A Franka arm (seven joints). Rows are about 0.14 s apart.
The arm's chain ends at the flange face. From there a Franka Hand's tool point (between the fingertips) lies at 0.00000 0.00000 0.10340 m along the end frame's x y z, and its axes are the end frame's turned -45 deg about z.
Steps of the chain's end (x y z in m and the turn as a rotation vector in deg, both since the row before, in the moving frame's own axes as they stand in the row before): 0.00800 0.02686 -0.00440 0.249 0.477 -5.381; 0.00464 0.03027 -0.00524 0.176 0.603 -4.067; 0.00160 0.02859 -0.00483 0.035 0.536 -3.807
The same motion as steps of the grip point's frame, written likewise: -0.01240 0.02490 -0.00440 -0.161 0.513 -5.381; -0.01711 0.02519 -0.00525 -0.302 0.551 -4.067; -0.01834 0.02196 -0.00483 -0.354 0.404 -3.807
